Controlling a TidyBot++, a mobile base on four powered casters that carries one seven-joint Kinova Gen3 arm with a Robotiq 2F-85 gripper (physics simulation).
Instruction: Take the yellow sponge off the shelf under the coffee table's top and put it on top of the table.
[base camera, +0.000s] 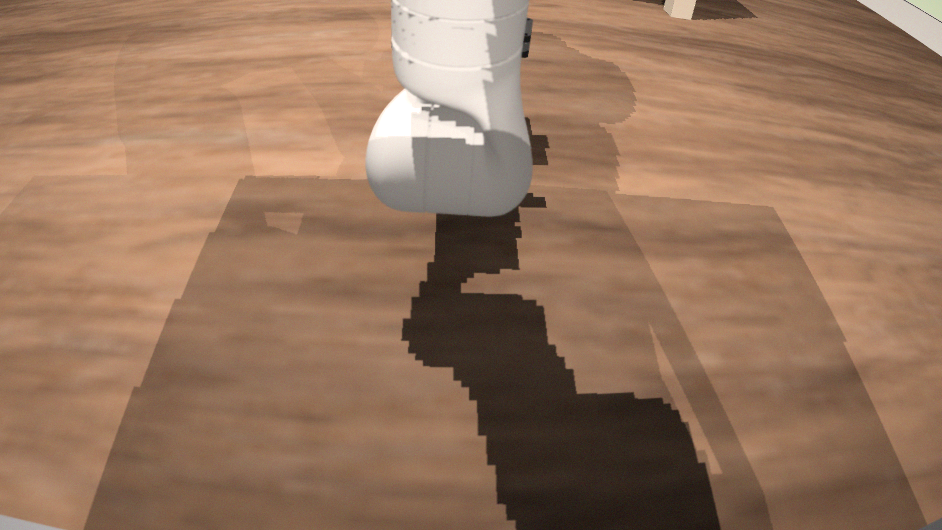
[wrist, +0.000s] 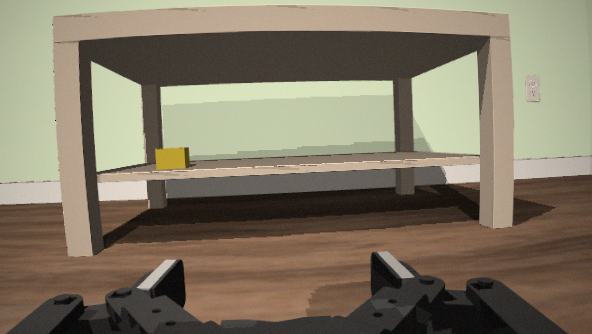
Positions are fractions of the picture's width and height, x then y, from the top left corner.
I see my gripper (wrist: 0.47, 0.83), a coffee table (wrist: 0.26, 0.15) and a yellow sponge (wrist: 0.28, 0.47).
The base camera view does not show the yellow sponge: it is out of frame.
